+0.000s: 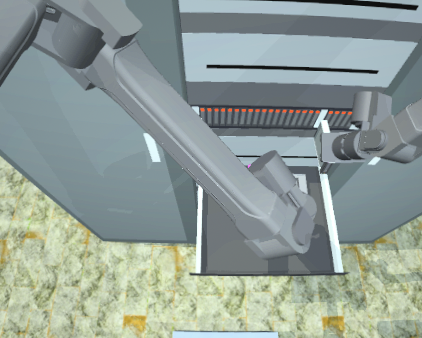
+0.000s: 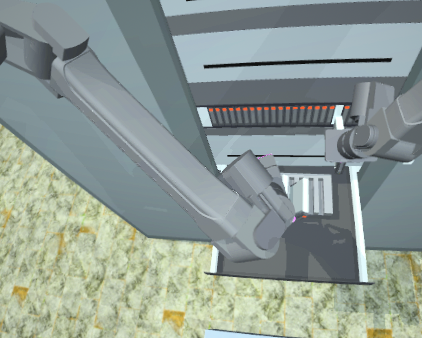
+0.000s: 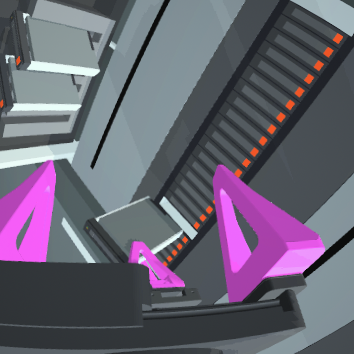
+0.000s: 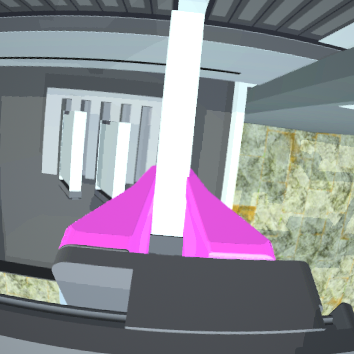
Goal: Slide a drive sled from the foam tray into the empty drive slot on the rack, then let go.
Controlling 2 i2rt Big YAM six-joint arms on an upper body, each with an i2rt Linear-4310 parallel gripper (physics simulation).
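Places are measured from the left arm's base along level axes (x back, y down, z right), in millimetres.
Where they show: left gripper, fingertip midpoint: (image 3: 136,169); right gripper, fingertip midpoint: (image 1: 327,149) (image 3: 134,245) (image 4: 170,175).
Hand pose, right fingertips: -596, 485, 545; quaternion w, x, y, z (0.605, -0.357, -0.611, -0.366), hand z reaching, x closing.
Observation:
Things, the pixels of their top centre, and the offset from my right fingertips, as dx, dy, dz. "spot": a spot on its surface instead.
- drive sled, middle of its top: (image 4: 176,141) (image 3: 156,254) (image 2: 342,135) (image 1: 329,138) -20, -24, +1
- narrow pale strip, surface spot: (image 3: 176,216) spot: -118, +17, +14
- pale foam tray, middle of its top: (image 4: 112,137) (image 3: 55,77) (image 2: 296,191) -2, +262, -84
My right gripper (image 4: 170,175) (image 3: 134,245) is shut on a drive sled (image 4: 177,120) (image 3: 137,222) (image 1: 325,131), whose far end points at the row of drives (image 1: 260,117) (image 2: 270,116) (image 3: 250,100) on the rack. A narrow pale strip (image 3: 176,216) breaks this row close to the sled's far end; whether the tip is inside the slot is unclear. My left gripper (image 3: 136,169) is open and empty, off to one side of the held sled. Two more sleds (image 4: 76,150) (image 4: 122,160) stand in the pale foam tray (image 4: 50,130) (image 2: 327,195).
An open drawer with white side rails (image 1: 336,225) (image 2: 361,225) sticks out below the drive row and holds the foam tray. The left arm (image 1: 175,135) (image 2: 140,135) crosses over the drawer and hides part of it. Grey rack panels (image 1: 100,165) flank the drawer.

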